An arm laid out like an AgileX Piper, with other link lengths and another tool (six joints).
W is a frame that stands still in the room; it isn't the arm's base.
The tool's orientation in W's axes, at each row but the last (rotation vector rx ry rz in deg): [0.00, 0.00, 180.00]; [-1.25, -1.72, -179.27]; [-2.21, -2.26, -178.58]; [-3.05, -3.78, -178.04]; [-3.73, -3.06, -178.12]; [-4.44, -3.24, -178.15]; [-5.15, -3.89, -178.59]
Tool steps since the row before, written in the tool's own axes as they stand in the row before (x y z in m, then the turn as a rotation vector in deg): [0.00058, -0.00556, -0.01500, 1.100, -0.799, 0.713]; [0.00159, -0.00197, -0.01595, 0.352, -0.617, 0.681]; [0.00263, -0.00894, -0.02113, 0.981, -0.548, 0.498]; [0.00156, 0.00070, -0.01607, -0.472, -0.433, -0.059]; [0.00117, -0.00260, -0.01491, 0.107, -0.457, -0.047]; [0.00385, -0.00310, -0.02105, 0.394, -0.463, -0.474]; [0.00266, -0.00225, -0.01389, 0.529, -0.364, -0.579]
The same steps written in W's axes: [-0.00058, 0.00556, -0.01500, -1.100, 0.799, 0.713]; [-0.00184, 0.00164, -0.01596, -0.350, 0.626, 0.674]; [-0.00336, 0.00833, -0.02127, -0.982, 0.537, 0.509]; [-0.00207, -0.00144, -0.01596, 0.455, 0.445, -0.094]; [-0.00187, 0.00204, -0.01493, -0.124, 0.452, -0.058]; [-0.00498, 0.00220, -0.02093, -0.431, 0.433, -0.470]; [-0.00350, 0.00158, -0.01380, -0.570, 0.327, -0.562]
